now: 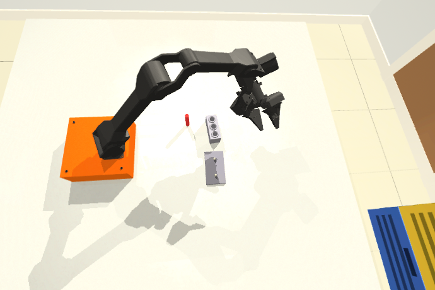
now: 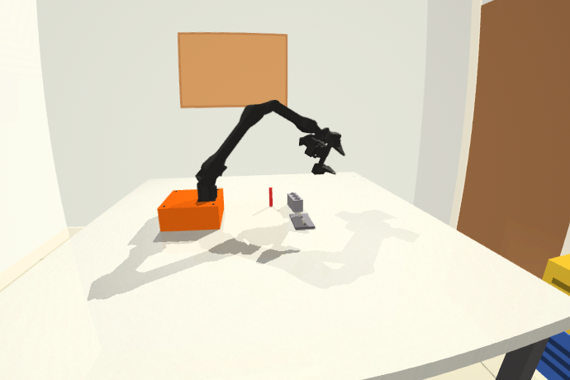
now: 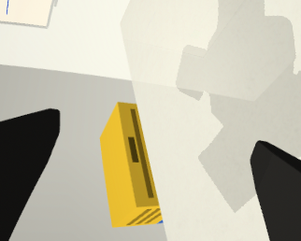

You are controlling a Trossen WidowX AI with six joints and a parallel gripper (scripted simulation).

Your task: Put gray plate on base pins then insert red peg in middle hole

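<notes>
Now: the gray plate 16 cm behind my gripper tip, 8 cm to the left of it and 15 cm below it. Round my gripper tip: gray base (16 cm behind, 6 cm to the right, 18 cm below); red peg (25 cm behind, 12 cm to the left, 15 cm below).
</notes>
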